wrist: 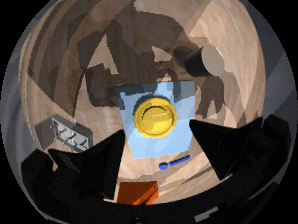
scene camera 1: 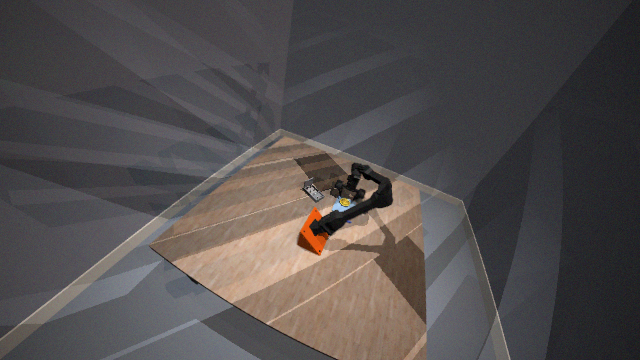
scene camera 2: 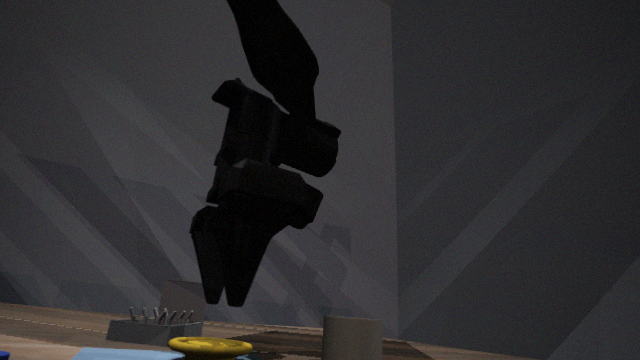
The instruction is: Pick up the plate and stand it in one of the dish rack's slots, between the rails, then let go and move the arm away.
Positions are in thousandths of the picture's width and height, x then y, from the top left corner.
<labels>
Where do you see a blue mat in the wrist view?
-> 602,417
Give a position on a grey dish rack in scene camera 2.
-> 285,857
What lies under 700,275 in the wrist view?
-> A cylinder cup.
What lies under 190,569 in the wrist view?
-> A grey dish rack.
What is my gripper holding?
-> Nothing.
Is my gripper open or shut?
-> Open.
</labels>
